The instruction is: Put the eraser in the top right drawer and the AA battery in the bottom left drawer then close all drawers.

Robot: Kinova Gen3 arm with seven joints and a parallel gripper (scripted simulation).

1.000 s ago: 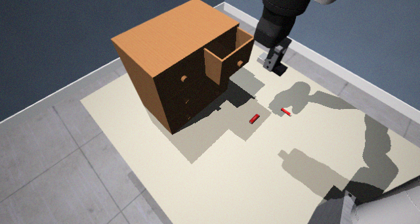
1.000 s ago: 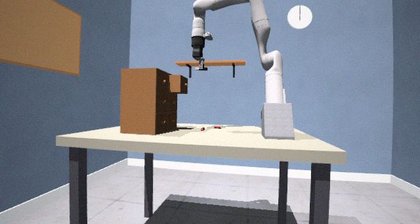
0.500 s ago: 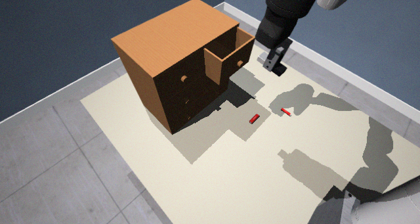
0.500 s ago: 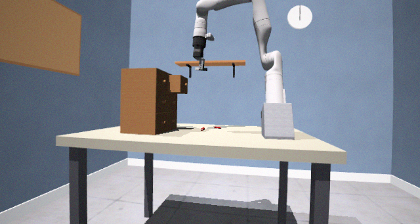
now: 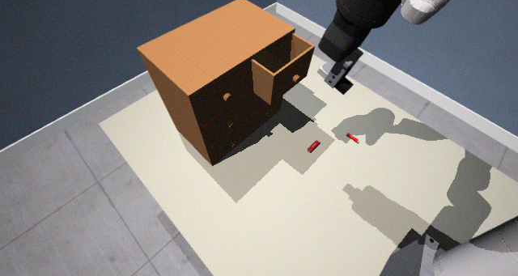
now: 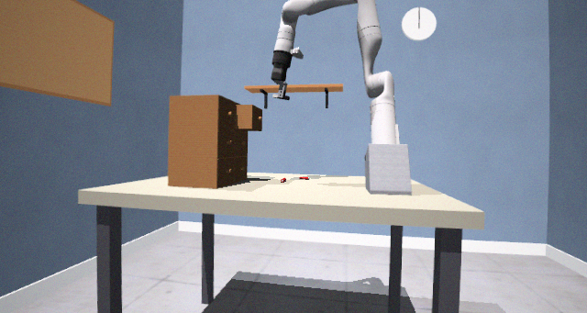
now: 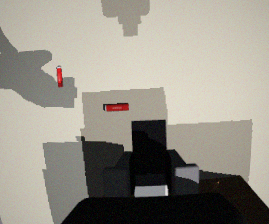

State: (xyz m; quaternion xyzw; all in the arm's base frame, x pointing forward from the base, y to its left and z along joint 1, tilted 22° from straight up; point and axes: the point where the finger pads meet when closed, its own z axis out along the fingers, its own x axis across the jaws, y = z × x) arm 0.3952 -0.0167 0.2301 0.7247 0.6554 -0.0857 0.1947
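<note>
The black-and-white eraser lies 10 mm below my hand and 10 mm ahead of it.
</note>
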